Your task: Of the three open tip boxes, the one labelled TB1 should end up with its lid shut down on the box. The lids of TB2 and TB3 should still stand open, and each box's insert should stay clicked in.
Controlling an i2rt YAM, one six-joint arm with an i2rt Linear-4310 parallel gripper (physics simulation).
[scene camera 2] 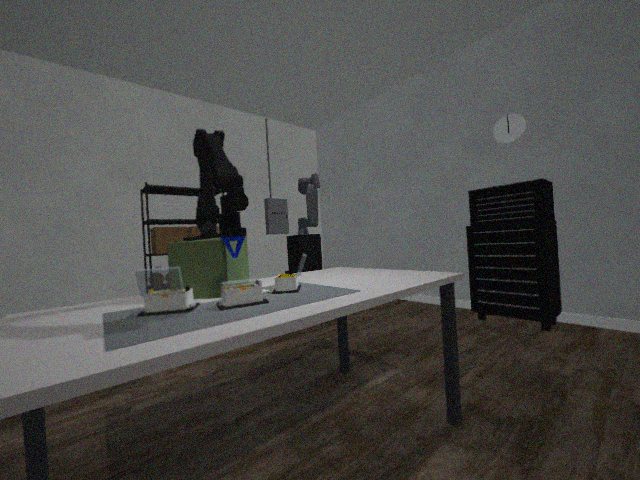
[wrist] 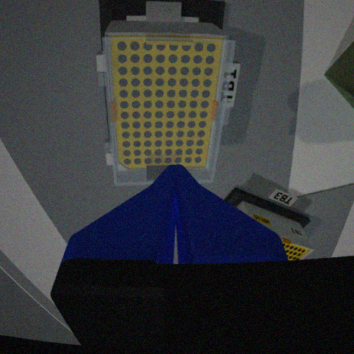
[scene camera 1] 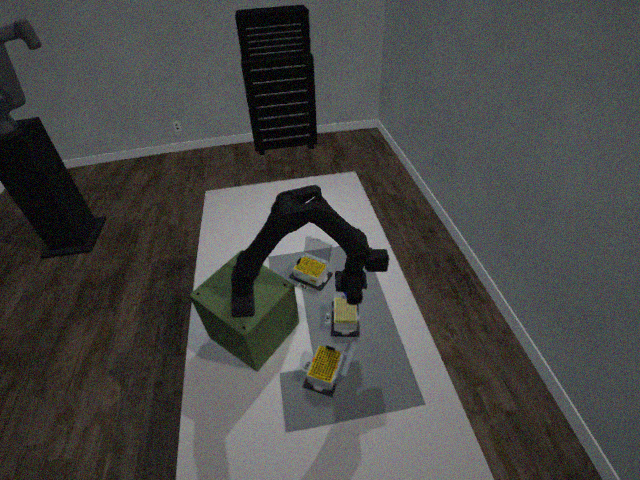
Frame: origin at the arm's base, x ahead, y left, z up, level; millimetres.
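Where they show: gripper, fingertip midpoint: [scene camera 2: 235, 257]; arm's base at its link origin: [scene camera 2: 209, 237] [scene camera 1: 243, 290].
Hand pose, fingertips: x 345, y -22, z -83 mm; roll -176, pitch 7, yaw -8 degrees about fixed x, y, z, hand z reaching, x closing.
Note:
Each offset is from my fingertips to the top centre of the thing. "spot": to the spot under its first point. Level surfaces: height alone.
The TB1 box {dx -13, dy +18, dz -81 mm} [scene camera 1: 345, 319] [scene camera 2: 241, 296] [wrist: 165, 110] is the middle one. Its clear lid [wrist: 218, 145] lies down over the yellow insert; a small gap under it cannot be ruled out. My gripper [scene camera 1: 345, 295] [scene camera 2: 234, 256] [wrist: 175, 176] is shut and empty, its blue tips above TB1 near one end of the lid. The box nearest scene camera 1, TB2 by elimination [scene camera 1: 323, 367] [scene camera 2: 169, 301], has its clear lid {dx -53, dy -217, dz -5 mm} [scene camera 1: 348, 357] [scene camera 2: 160, 277] standing open. The TB3 box {dx -108, dy +248, dz -93 mm} [scene camera 1: 310, 270] [scene camera 2: 286, 283] [wrist: 280, 227] has its lid {spot: dx -7, dy +278, dz -43 mm} [scene camera 2: 302, 262] standing open. The yellow inserts appear seated.
The green block [scene camera 1: 248, 310] [scene camera 2: 199, 263] [wrist: 345, 75] carries the arm base beside the boxes. The boxes stand on a grey mat {dz -159 mm} [scene camera 1: 379, 372] [scene camera 2: 124, 335] on the white table {dz -162 mm} [scene camera 1: 232, 217] [scene camera 2: 408, 276]. Cabinets and another arm stand beyond the table.

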